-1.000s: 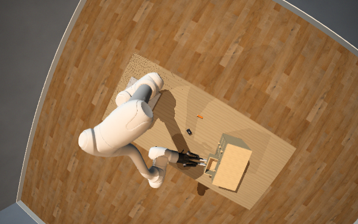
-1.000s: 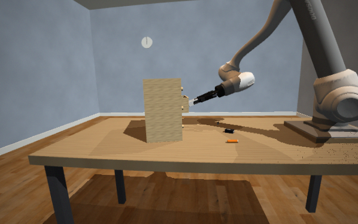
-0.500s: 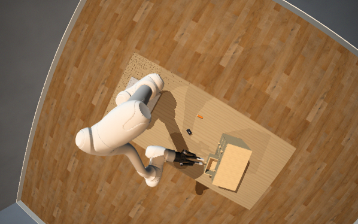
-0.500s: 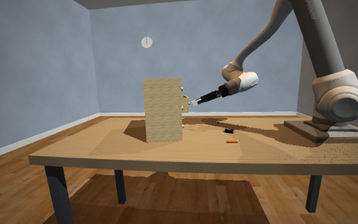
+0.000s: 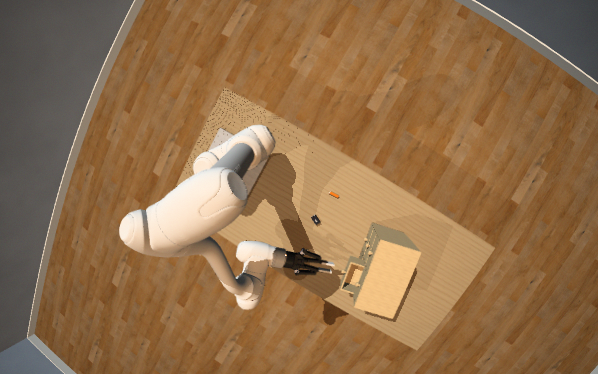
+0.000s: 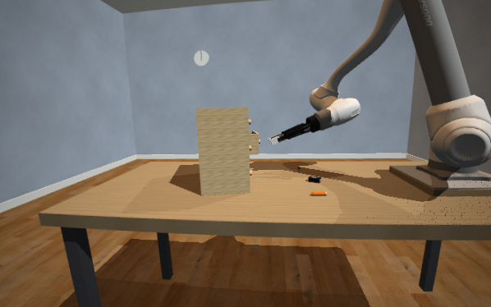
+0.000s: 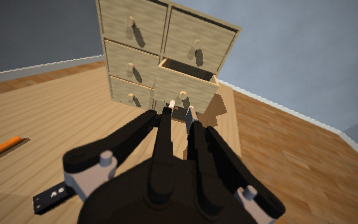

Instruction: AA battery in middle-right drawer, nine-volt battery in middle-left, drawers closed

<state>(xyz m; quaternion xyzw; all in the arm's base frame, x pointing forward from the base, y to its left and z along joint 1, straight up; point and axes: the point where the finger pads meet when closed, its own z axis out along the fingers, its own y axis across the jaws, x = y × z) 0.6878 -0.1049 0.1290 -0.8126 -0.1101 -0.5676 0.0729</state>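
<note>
Now: the orange AA battery 290 mm to the left of my hand, 150 mm below it and 150 mm behind it. The rest, counted from my hand: black AA battery (150 mm below, 110 mm behind, 50 mm to the right); then black nine-volt battery (170 mm behind, 150 mm below, 130 mm to the left).
</note>
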